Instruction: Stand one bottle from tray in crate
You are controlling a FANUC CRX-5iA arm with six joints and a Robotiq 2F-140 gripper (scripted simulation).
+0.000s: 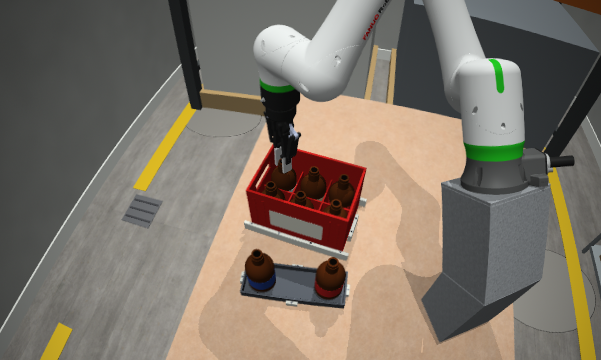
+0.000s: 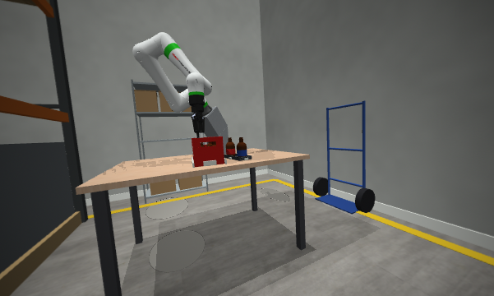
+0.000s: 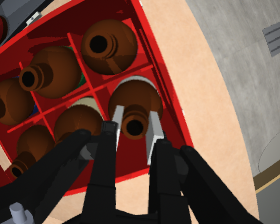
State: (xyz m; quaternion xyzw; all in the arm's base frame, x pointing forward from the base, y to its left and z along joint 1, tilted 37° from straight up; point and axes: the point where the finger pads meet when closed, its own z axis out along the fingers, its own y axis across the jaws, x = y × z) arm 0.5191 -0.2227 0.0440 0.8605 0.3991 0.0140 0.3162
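Right now my hand is 9 cm above the white-banded bottle. From my hand the other things lie so: red-labelled bottle 29 cm to the left, 16 cm behind, 9 cm below; then tray 29 cm to the left, 16 cm below, 7 cm behind; then crate 9 cm below, 8 cm behind, 6 cm to the left.
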